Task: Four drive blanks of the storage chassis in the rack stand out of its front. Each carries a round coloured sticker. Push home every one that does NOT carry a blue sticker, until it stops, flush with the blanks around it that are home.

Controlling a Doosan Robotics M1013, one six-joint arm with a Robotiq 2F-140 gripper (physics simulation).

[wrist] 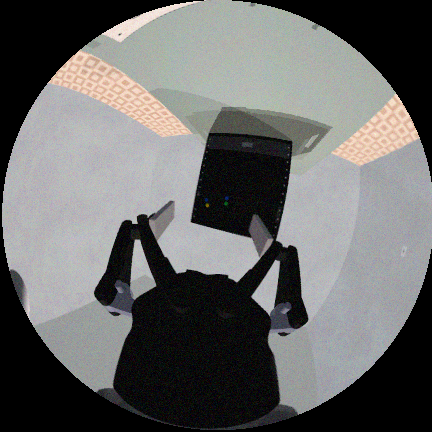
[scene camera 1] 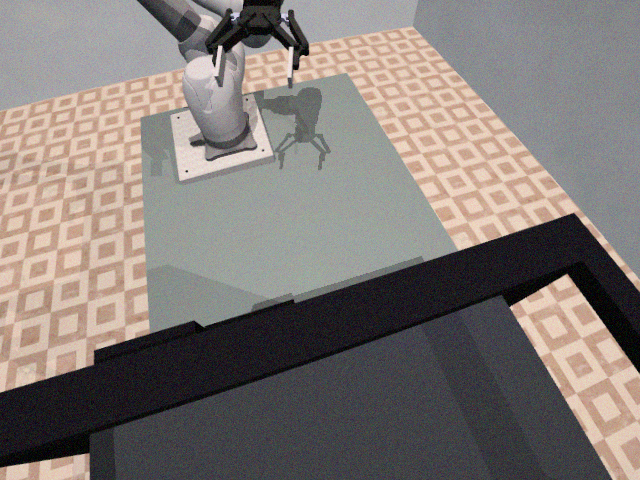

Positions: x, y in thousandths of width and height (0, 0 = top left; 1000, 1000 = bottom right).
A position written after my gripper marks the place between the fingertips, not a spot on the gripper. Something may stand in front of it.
In view: my gripper (scene camera 1: 398, 172) and a black rack (scene camera 1: 668, 761).
The black rack shows as well in the wrist view (wrist: 557, 406). My gripper is seen too in the wrist view (wrist: 492, 499).
